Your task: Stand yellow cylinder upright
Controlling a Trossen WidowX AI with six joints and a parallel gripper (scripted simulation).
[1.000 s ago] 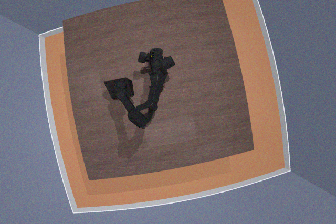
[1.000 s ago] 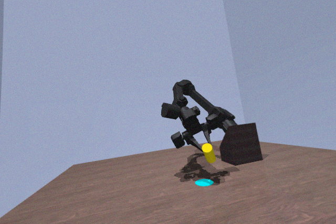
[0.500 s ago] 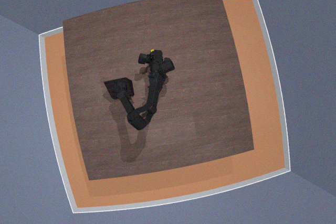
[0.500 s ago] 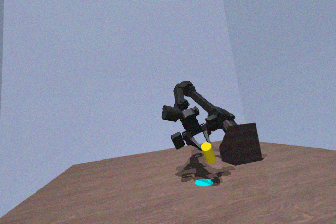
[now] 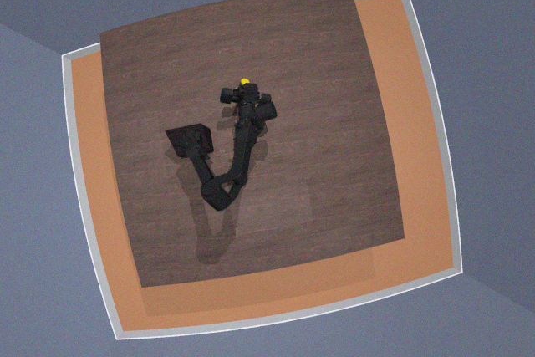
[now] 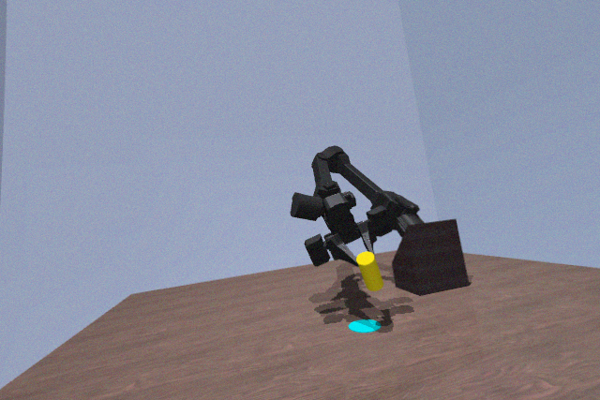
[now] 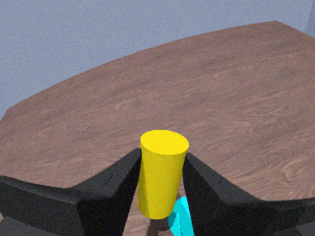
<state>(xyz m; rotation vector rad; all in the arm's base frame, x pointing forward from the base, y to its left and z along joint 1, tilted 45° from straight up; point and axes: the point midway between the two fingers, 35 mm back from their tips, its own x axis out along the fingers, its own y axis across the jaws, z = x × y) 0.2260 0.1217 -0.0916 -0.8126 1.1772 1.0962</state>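
My gripper tip is 10 mm short of the cyan circle, 40 mm to the left of it and 120 mm above it. Also, from my gripper tip: yellow tall cylinder: 10 mm behind, 10 mm to the right, 20 mm below.
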